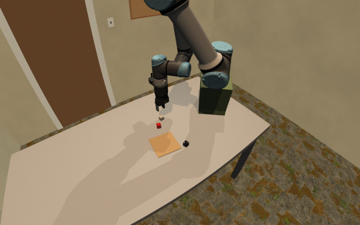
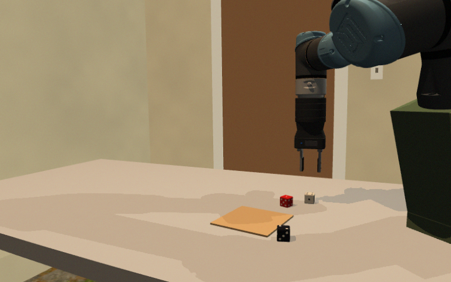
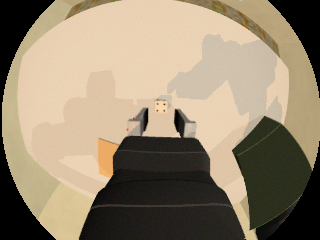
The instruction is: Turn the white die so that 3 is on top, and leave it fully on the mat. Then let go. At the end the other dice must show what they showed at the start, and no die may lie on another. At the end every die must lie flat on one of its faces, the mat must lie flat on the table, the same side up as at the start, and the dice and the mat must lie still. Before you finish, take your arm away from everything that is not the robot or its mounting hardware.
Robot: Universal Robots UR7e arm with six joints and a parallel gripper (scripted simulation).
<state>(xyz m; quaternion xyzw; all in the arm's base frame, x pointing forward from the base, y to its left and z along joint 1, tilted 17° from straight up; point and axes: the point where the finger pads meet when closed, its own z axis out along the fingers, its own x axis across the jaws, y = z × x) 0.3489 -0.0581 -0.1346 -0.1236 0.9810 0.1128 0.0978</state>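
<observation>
My hand is 9 cm above the white die. Round my hand: orange mat 6 cm ahead, 20 cm to the left, 10 cm below; black die 4 cm behind, 25 cm to the left, 9 cm below; red die 4 cm ahead, 6 cm to the left, 9 cm below.
</observation>
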